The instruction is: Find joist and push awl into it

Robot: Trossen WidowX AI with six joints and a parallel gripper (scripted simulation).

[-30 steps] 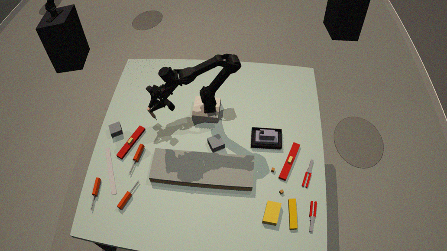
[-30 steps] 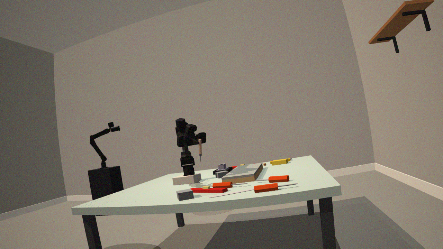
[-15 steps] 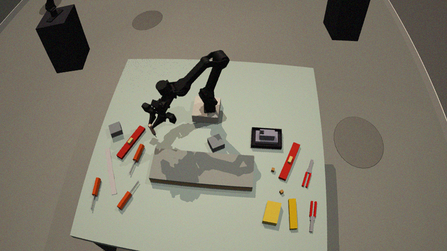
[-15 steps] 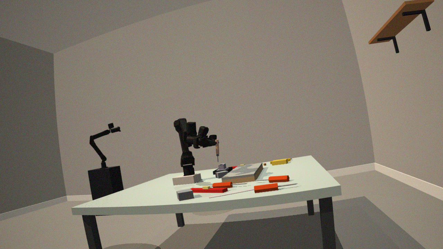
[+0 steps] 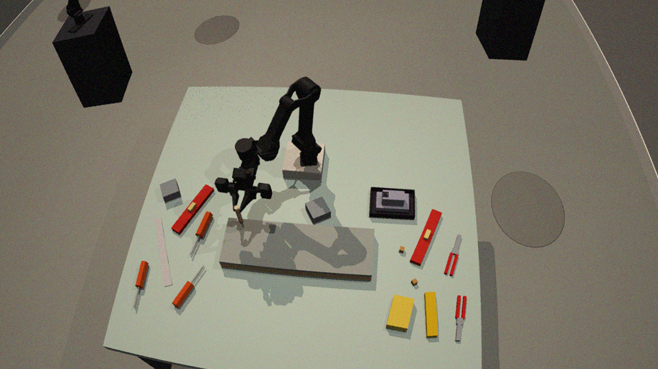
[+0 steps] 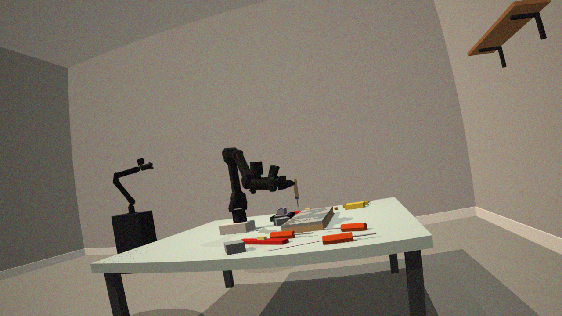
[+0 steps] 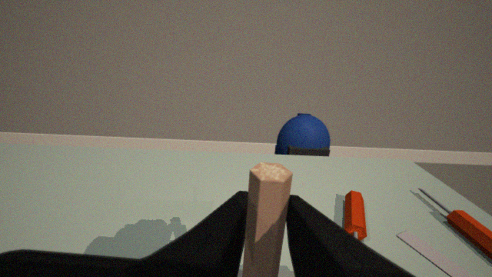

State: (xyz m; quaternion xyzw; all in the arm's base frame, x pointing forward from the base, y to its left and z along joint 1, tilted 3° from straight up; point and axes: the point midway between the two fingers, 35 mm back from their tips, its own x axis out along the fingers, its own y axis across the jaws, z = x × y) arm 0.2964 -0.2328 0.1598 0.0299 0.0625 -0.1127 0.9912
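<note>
The awl lies 10 mm behind my gripper tip and 60 mm below it. Round my gripper tip: grey stud finder (130 mm behind, 510 mm to the left, 160 mm below); dark tray (130 mm behind, 530 mm to the left, 200 mm below); white strip (20 mm ahead, 330 mm to the right, 210 mm below).
</note>
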